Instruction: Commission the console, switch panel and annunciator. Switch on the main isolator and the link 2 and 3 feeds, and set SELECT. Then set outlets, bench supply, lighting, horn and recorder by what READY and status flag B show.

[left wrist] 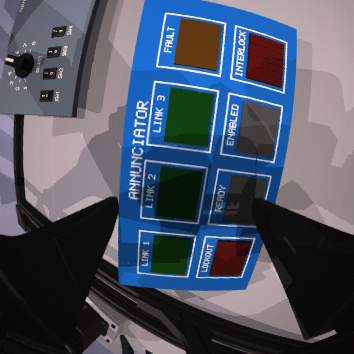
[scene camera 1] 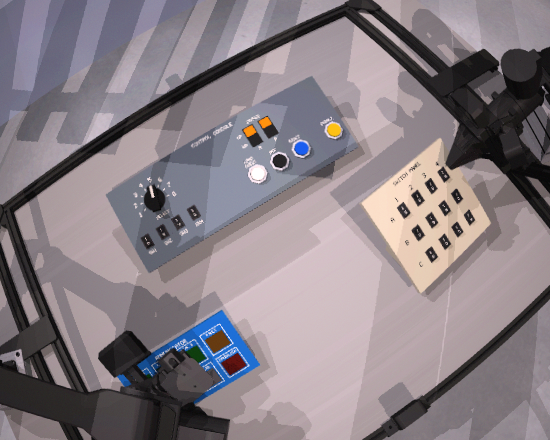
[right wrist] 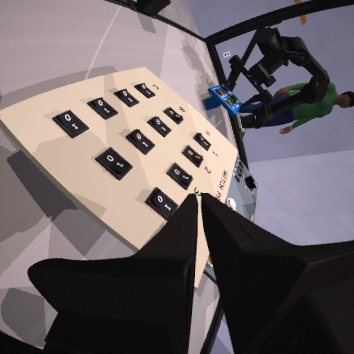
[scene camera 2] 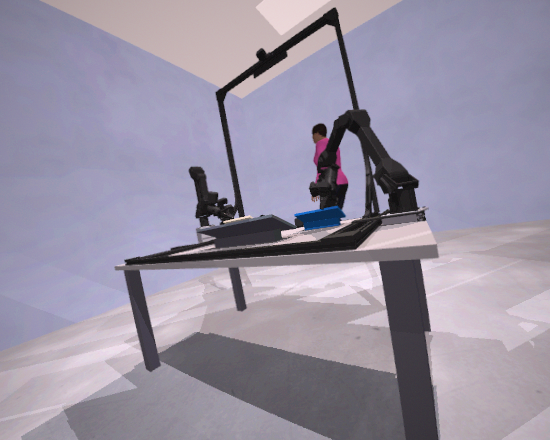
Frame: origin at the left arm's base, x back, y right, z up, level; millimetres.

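Where they show: left gripper, fingertip midpoint: (left wrist: 185, 204) (right wrist: 231, 97) (scene camera 2: 325, 212); right gripper, fingertip midpoint: (scene camera 1: 447, 166) (right wrist: 197, 199) (scene camera 2: 233, 218); left arm's base at its link origin: (left wrist: 94, 318) (right wrist: 241, 121) (scene camera 2: 404, 211); right arm's base at its link origin: (scene camera 2: 205, 226).
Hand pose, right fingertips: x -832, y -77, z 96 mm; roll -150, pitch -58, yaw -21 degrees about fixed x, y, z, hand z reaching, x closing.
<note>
Each offset is from my right fingertips to the top centre of the thing. "spot": to the spot under its first point.
The beige switch panel (scene camera 1: 380, 212) (right wrist: 75, 150) has rows A to C of black rockers. My right gripper (scene camera 1: 446, 167) (right wrist: 197, 199) is shut and empty, its tips by rocker A4 {dx +1, dy -2, dz -23 mm} (scene camera 1: 443, 174) (right wrist: 161, 202); contact cannot be told. On the grey console (scene camera 1: 200, 175), the SELECT knob {dx +446, dy -132, dz -23 mm} (scene camera 1: 154, 199) (left wrist: 22, 65) points at 5, and both status flags, A {spot: dx +265, dy -196, dz -42 mm} (scene camera 1: 249, 131) and B {spot: dx +235, dy -202, dz -43 mm} (scene camera 1: 265, 123), show orange on top. My left gripper (left wrist: 185, 204) is open above the blue annunciator {dx +476, dy +136, dz -41 mm} (scene camera 1: 220, 318) (left wrist: 145, 65). READY {spot: dx +488, dy +176, dz -74 mm} (left wrist: 240, 200) is dark grey; LINK 3 {spot: dx +455, dy +132, dz -57 mm} (left wrist: 190, 118) looks brighter green than LINK 2 {spot: dx +497, dy +143, dz -57 mm} (left wrist: 179, 194). Shadows blur the lamp shades.
The console carries four small rockers, SW1 {dx +479, dy -77, dz -65 mm} (scene camera 1: 147, 241) to SW4 {dx +391, dy -99, dz -62 mm} (scene camera 1: 193, 212), and white {dx +275, dy -126, dz -57 mm} (scene camera 1: 257, 173), black {dx +234, dy -136, dz -57 mm} (scene camera 1: 279, 161), blue {dx +193, dy -146, dz -57 mm} (scene camera 1: 301, 148) and yellow {dx +129, dy -162, dz -57 mm} (scene camera 1: 333, 130) buttons. A black frame borders the table. The left arm covers part of the annunciator in scene camera 1.
</note>
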